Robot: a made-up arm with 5 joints. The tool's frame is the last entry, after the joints. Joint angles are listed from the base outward. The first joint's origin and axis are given. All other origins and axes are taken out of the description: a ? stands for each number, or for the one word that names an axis. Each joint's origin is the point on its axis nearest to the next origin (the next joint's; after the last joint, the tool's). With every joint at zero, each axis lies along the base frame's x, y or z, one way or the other. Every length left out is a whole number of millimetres.
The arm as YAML. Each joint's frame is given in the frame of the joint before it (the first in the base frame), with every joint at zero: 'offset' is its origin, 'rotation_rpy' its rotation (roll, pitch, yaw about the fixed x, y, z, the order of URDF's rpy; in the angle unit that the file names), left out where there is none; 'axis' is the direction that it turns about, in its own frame. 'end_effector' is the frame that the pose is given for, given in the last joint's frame.
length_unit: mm
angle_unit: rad
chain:
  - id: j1
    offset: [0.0, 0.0, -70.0]
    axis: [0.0, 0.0, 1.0]
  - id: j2
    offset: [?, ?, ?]
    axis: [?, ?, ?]
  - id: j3
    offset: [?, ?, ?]
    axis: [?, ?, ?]
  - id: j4
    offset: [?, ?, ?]
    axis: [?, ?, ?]
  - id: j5
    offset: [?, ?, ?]
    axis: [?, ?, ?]
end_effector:
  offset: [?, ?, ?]
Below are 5 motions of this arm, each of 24 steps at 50 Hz.
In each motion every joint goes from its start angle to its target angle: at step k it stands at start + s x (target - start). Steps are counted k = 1, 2, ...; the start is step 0. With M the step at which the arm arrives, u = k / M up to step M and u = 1 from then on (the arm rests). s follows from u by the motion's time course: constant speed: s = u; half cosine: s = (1 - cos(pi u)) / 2; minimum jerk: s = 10 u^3 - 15 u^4 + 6 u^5.
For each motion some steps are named. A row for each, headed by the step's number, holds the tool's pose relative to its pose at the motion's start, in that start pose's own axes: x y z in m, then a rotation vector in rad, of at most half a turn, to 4 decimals.
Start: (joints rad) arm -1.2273 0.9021 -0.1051 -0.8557 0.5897
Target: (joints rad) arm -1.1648 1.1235 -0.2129 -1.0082 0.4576
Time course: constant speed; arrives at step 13
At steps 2, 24:
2: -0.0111 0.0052 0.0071 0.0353 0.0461 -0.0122
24: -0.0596 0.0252 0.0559 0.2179 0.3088 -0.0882

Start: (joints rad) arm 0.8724 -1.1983 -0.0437 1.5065 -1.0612
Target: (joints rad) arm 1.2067 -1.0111 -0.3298 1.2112 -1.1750
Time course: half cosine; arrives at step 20
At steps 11, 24:
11: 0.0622 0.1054 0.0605 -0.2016 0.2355 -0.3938
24: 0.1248 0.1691 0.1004 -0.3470 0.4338 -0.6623

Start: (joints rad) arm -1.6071 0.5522 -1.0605 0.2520 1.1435
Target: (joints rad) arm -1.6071 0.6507 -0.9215 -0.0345 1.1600
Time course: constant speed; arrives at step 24
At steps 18, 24:
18: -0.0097 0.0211 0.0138 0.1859 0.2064 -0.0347
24: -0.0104 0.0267 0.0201 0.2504 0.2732 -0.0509

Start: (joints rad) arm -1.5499 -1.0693 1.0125 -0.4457 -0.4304
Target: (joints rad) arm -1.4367 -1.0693 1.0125 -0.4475 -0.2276
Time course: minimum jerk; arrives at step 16
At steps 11, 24:
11: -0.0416 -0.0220 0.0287 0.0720 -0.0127 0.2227
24: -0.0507 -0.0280 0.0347 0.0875 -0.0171 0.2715

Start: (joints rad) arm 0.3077 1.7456 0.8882 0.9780 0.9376
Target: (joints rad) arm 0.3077 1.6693 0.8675 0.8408 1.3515
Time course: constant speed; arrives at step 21
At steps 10, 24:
10: -0.0140 0.0000 -0.0024 0.0277 0.0362 0.1726
24: -0.0288 -0.0039 -0.0030 0.0670 0.0675 0.3612

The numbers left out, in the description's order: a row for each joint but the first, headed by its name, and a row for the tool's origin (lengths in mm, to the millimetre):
j2: xyz -50.0 210.0 0.0, axis 0.0 1.0 0.0
j3: xyz -50.0 0.0 -130.0, axis -1.0 0.0 0.0
j4: xyz 0.0 310.0 20.0, axis 0.0 -1.0 0.0
j5: xyz -110.0 0.0 -130.0, axis 0.0 0.0 1.0
tool: xyz 20.0 100.0 0.0

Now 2 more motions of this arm.
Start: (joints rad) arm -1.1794 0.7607 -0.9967 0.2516 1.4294
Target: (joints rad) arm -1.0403 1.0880 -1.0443 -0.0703 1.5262
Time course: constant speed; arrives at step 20
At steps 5, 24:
5: 0.0001 0.0129 0.0300 0.1405 0.0430 -0.0278
24: 0.0148 0.0192 0.1186 0.5516 0.1380 -0.1360

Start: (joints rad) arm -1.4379 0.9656 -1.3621 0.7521 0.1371
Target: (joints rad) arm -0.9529 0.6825 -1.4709 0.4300 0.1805
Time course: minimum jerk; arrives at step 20
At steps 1, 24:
1: -0.0003 -0.0001 0.0001 0.0001 0.0006 0.0006
24: -0.1725 -0.1576 0.1843 0.0681 0.5984 0.4554

